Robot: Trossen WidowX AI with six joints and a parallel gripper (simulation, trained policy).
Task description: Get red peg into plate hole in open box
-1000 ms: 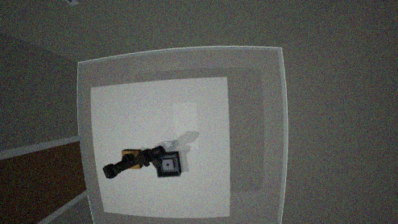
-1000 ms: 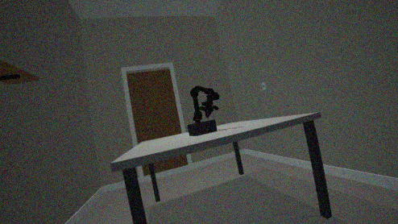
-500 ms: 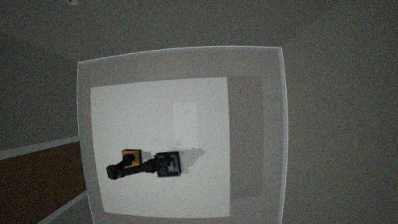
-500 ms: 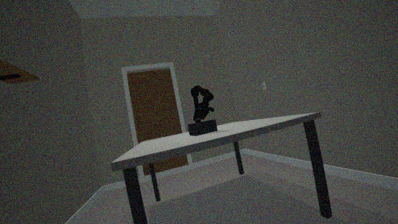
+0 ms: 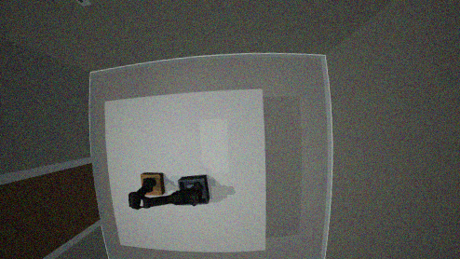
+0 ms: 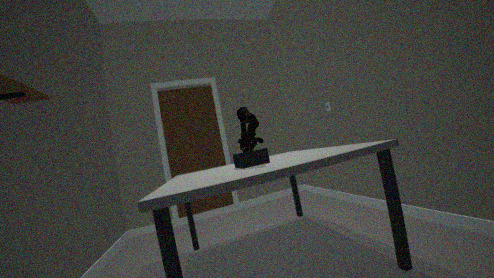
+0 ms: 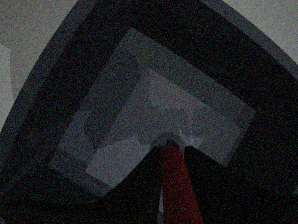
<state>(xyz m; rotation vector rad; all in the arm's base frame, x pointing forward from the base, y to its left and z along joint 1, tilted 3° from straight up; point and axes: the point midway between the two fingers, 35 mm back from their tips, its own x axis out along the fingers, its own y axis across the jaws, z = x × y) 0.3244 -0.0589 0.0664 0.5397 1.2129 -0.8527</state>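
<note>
Now: gripper tip 30 mm below the red peg and 10 mm to the right of it. Round my gripper tip: dark box 60 mm below, 10 mm behind; then grey plate 40 mm below, 10 mm behind.
</note>
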